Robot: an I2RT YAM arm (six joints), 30 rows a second.
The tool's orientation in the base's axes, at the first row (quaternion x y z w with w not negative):
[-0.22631, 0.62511, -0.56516, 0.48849]
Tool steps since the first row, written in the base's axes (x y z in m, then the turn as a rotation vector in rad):
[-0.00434, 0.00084, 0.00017, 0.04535, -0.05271, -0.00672]
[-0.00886, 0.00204, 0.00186, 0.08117, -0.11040, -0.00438]
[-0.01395, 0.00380, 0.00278, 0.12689, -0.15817, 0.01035]
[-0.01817, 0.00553, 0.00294, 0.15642, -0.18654, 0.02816]
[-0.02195, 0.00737, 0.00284, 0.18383, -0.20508, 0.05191]
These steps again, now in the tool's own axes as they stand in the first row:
[0.00106, -0.00111, -0.00415, 0.02734, 0.00480, 0.06411]
[0.00136, -0.00358, -0.00845, 0.05963, -0.00265, 0.12342]
[0.00170, -0.00535, -0.01361, 0.07508, -0.01637, 0.18794]
[0.00198, -0.00619, -0.01809, 0.08003, -0.03228, 0.22937]
[0.00206, -0.00664, -0.02227, 0.07557, -0.05173, 0.26488]

